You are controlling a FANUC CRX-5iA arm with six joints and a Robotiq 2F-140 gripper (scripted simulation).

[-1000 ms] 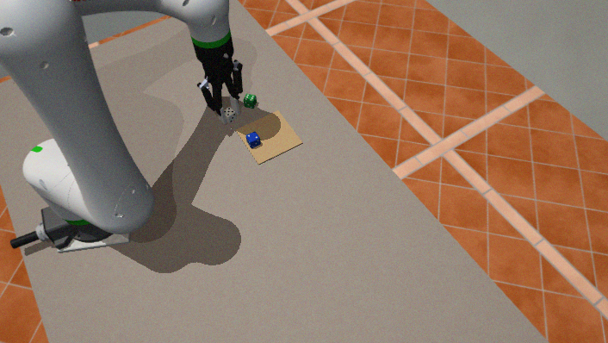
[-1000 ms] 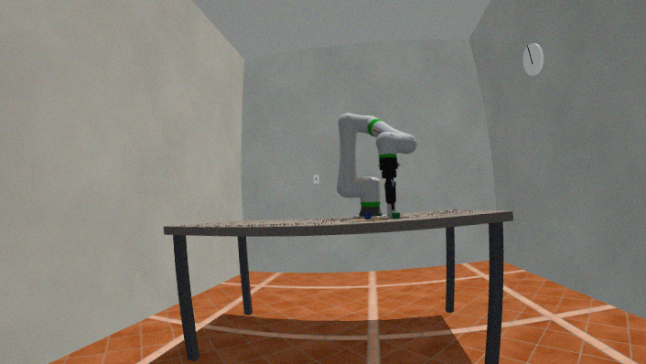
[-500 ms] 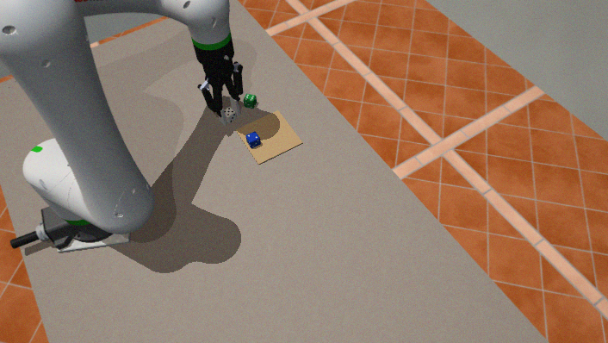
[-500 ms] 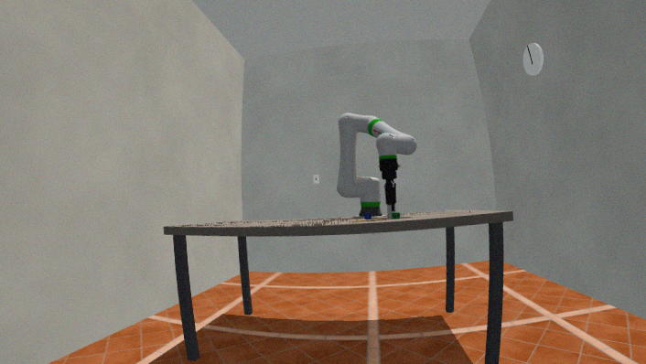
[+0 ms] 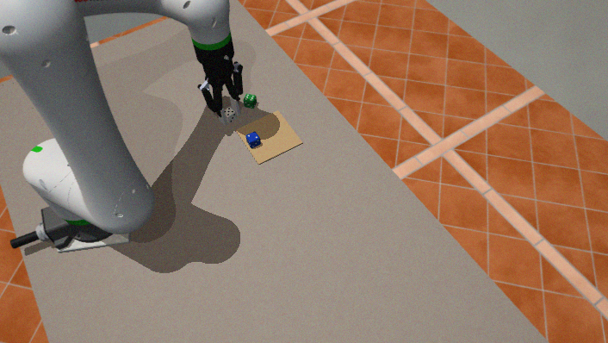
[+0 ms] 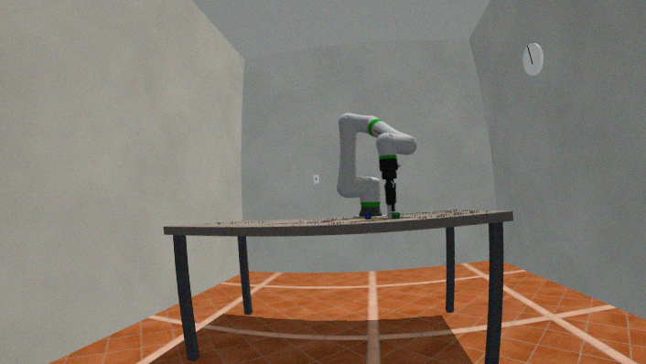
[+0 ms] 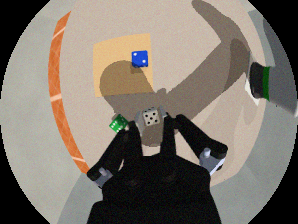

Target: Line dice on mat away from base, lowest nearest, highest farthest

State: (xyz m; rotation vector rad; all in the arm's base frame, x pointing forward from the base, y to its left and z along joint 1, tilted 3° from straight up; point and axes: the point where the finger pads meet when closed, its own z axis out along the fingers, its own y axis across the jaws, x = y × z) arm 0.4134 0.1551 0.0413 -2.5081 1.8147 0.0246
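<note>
Now: hand 20 mm above the white die. The rest, counted from my hand: blue die: 30 mm ahead, 120 mm to the right, 20 mm below; green die: 70 mm ahead, 20 mm to the left, 20 mm below; tan mat: 70 mm ahead, 110 mm to the right, 30 mm below.
</note>
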